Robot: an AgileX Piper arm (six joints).
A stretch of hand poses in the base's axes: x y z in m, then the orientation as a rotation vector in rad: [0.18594, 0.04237, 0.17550, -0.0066, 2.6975, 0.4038]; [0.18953, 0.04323, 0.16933, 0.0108, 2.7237, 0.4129]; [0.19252, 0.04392, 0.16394, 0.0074, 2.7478, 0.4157]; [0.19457, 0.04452, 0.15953, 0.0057, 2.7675, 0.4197]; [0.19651, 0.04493, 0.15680, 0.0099, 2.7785, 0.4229]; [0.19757, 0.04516, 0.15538, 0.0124, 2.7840, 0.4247]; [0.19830, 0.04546, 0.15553, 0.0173, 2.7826, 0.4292]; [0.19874, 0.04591, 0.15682, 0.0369, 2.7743, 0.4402]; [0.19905, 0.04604, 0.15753, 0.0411, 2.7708, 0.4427]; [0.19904, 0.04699, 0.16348, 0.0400, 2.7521, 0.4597]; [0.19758, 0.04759, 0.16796, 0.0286, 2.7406, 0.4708]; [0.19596, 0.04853, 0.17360, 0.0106, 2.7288, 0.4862]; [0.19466, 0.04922, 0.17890, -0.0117, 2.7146, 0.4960]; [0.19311, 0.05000, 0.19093, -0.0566, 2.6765, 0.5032]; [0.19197, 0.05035, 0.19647, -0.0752, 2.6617, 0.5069]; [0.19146, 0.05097, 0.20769, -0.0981, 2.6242, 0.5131]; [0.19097, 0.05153, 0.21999, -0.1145, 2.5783, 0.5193]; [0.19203, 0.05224, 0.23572, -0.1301, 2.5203, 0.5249]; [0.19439, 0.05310, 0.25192, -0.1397, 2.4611, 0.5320]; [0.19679, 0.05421, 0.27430, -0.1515, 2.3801, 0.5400]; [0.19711, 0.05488, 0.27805, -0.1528, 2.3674, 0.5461]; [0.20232, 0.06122, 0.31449, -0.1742, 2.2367, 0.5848]
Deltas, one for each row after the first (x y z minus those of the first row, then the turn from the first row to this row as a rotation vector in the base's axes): [0.00359, 0.00086, -0.00617, 0.0061, 0.0287, -0.0073]; [0.00658, 0.00155, -0.01156, 0.0049, 0.0523, -0.0014]; [0.00863, 0.00215, -0.01597, 0.0053, 0.0720, 0.0029]; [0.01057, 0.00256, -0.01870, 0.0069, 0.0836, 0.0019]; [0.01163, 0.00279, -0.02012, 0.0079, 0.0895, 0.0012]; [0.01236, 0.00309, -0.01997, 0.0119, 0.0892, -0.0015]; [0.01280, 0.00354, -0.01868, 0.0230, 0.0847, -0.0141]; [0.01311, 0.00367, -0.01797, 0.0257, 0.0821, -0.0170]; [0.01310, 0.00462, -0.01202, 0.0392, 0.0660, -0.0158]; [0.01164, 0.00522, -0.00754, 0.0465, 0.0551, -0.0077]; [0.01002, 0.00616, -0.00190, 0.0558, 0.0438, 0.0057]; [0.00872, 0.00685, 0.00340, 0.0609, 0.0292, 0.0210]; [0.00717, 0.00763, 0.01543, 0.0639, -0.0112, 0.0490]; [0.00603, 0.00798, 0.02097, 0.0656, -0.0266, 0.0611]; [0.00552, 0.00860, 0.03219, 0.0711, -0.0641, 0.0744]; [0.00503, 0.00916, 0.04449, 0.0789, -0.1091, 0.0826]; [0.00609, 0.00987, 0.06022, 0.0880, -0.1660, 0.0893]; [0.00845, 0.01073, 0.07642, 0.0996, -0.2232, 0.0922]; [0.01085, 0.01184, 0.09880, 0.1149, -0.3016, 0.0953]; [0.01117, 0.01251, 0.10255, 0.1211, -0.3129, 0.0963]; [0.01638, 0.01885, 0.13899, 0.1664, -0.4339, 0.1093]
